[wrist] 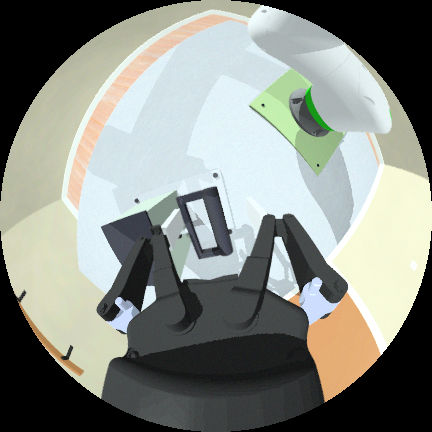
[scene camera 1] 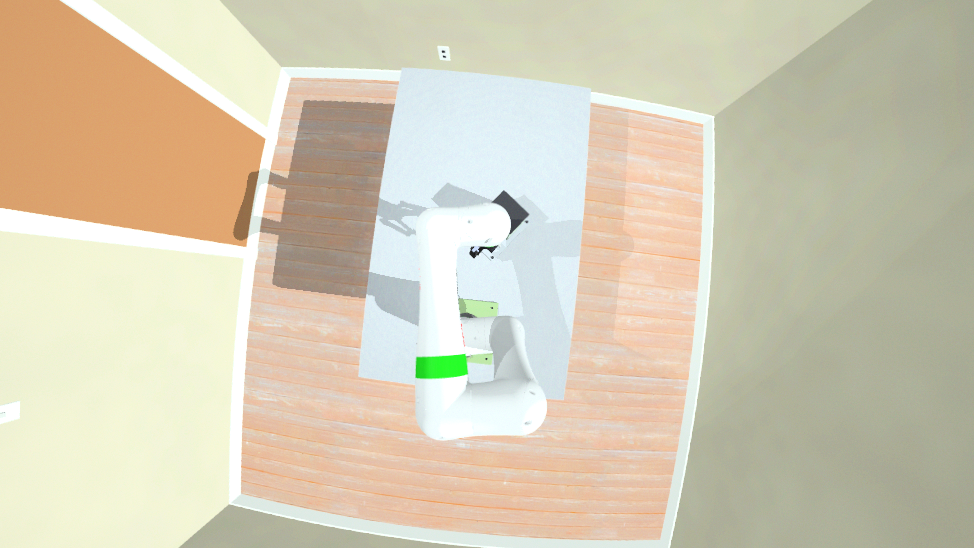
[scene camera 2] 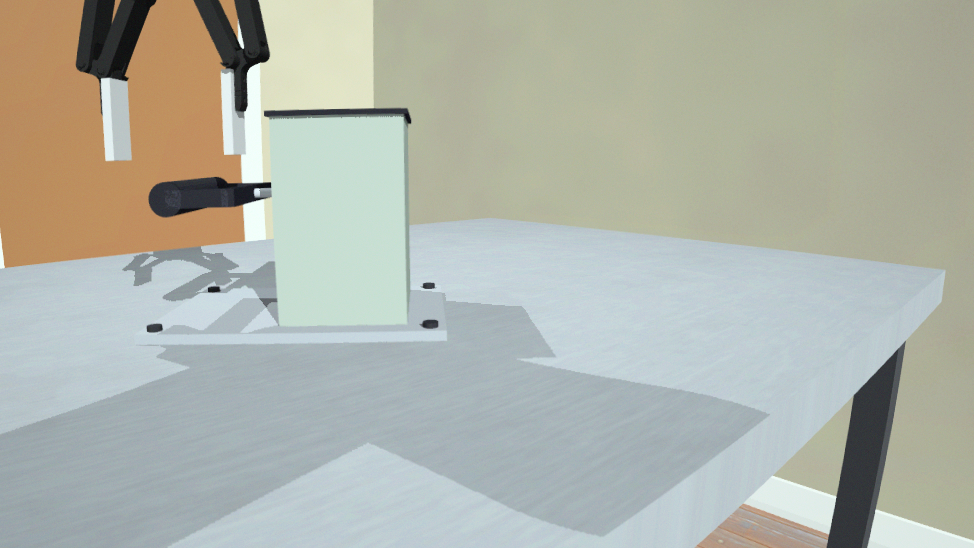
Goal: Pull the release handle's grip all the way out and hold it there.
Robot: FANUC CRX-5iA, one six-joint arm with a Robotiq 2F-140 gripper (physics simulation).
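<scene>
The release handle is a dark rectangular loop; its thick round grip [scene camera 2: 183,196] [wrist: 222,220] stands out from the side of a pale green housing [scene camera 2: 340,218] with a dark lid [wrist: 125,232] [scene camera 1: 515,212]. A short light rod shows between the handle and the housing in scene camera 2. My gripper [scene camera 2: 175,156] [wrist: 213,211] is open and empty, pointing down. Its pale fingertips are above the grip's height, one on the housing side and one on the outer side. They do not touch the grip. In scene camera 1 the arm and gripper hide the handle.
The housing stands on a pale bolted base plate [scene camera 2: 435,310] on the grey table [scene camera 2: 613,306] [scene camera 1: 490,136]. My arm [scene camera 1: 439,293] reaches over the table from its green mounting plate [scene camera 1: 480,308] [wrist: 280,95]. The housing's lid is close beside the inner finger.
</scene>
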